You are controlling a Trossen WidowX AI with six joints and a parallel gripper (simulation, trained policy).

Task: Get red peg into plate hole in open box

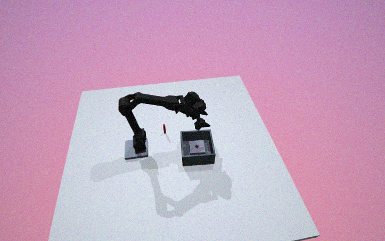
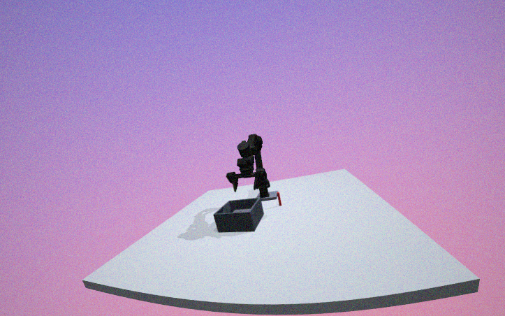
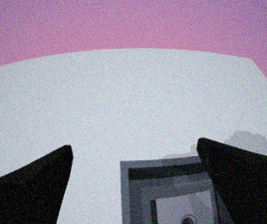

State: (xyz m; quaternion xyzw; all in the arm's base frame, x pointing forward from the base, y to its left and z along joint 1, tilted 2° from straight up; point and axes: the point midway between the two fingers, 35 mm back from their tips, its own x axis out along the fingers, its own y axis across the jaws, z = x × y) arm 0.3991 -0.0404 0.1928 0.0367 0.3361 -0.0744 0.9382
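Now: the red peg 25 cm behind my gripper tip, 14 cm to the left of it and 15 cm below it. The rest, counted from my gripper tip: dark grey box (9 cm behind, 7 cm to the right, 17 cm below); then grey plate (9 cm behind, 7 cm to the right, 15 cm below).
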